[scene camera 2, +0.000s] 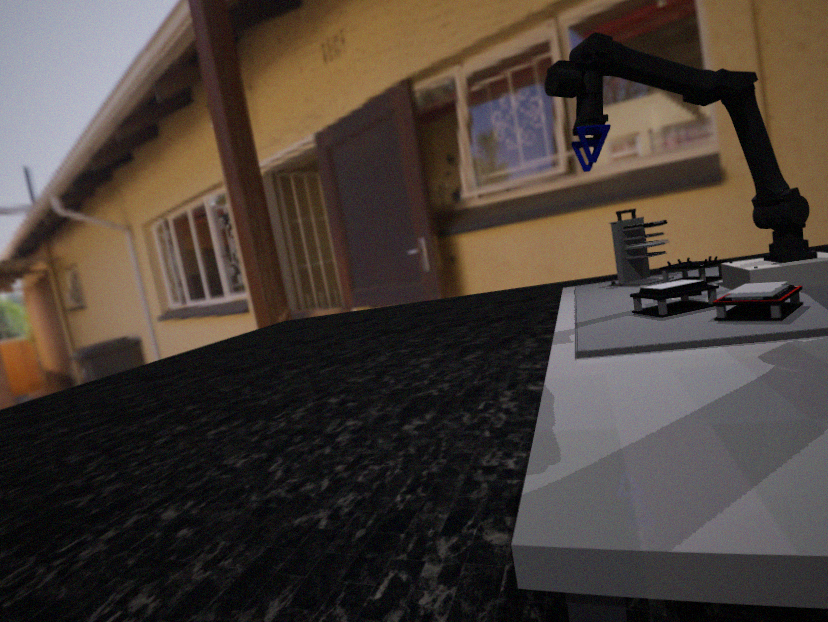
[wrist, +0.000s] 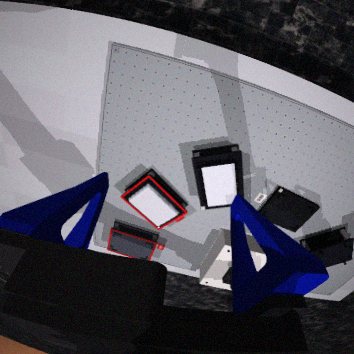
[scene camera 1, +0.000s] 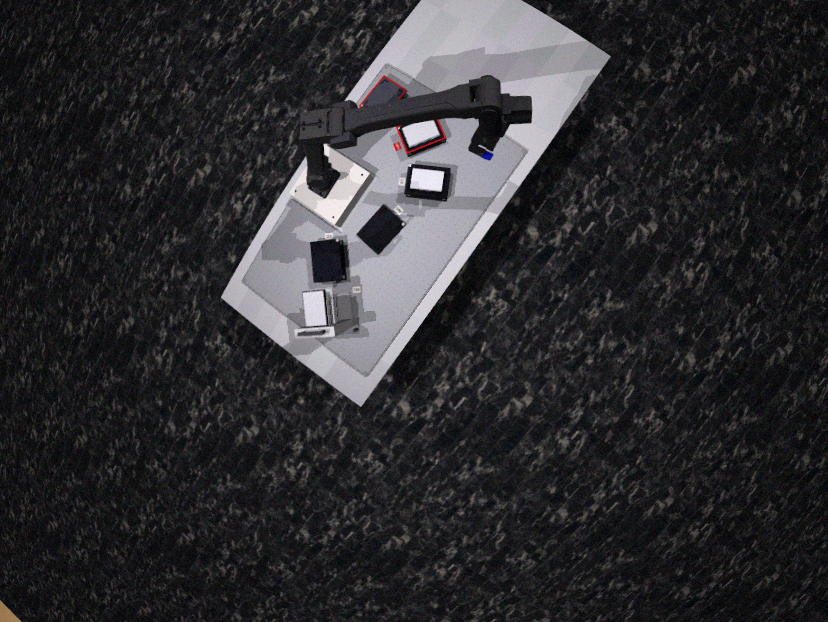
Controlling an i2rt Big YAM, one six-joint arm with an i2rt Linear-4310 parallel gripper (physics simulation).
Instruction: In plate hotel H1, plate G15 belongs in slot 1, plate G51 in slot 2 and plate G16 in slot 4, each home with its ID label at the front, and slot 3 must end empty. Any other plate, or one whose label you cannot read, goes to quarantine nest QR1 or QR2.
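Note:
My gripper is open and empty, high above the table. A white plate sits on a red-edged nest. Another red-edged nest holds no plate. A second white plate sits on a black nest. The plate hotel stands at the table's far end, with several shelves; a white plate shows at its top in scene camera 1. Its slots' contents and all plate labels are too small to read.
Two black nests without plates, one in the middle and one nearer the hotel, stand on the perforated board. The arm's white base block is at the board's edge.

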